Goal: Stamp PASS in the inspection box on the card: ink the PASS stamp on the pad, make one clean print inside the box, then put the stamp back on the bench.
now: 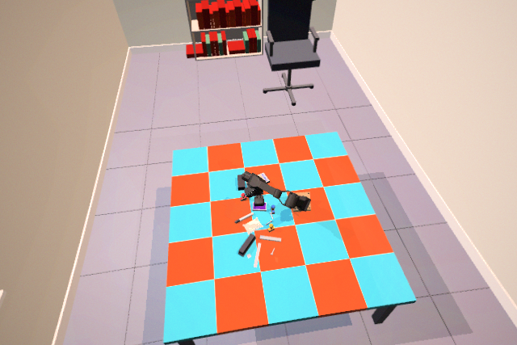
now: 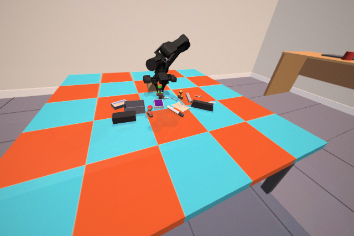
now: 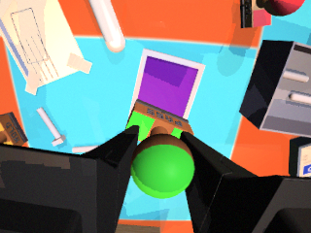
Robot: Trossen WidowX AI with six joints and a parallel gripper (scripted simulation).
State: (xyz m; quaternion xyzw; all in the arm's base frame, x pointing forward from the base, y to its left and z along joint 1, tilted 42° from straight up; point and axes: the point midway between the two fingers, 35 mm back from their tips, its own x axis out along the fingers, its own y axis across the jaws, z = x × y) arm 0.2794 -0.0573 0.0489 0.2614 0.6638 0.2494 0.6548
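Right now my gripper tip is 50 mm short of the card, 130 mm to the right of it and 90 mm above it. From my gripper tip the other things lie so: purple ink pad (10 mm to the right, 90 mm below); then blue stamp (90 mm behind, 30 mm to the left, 70 mm below); then green stamp (right at my gripper tip).
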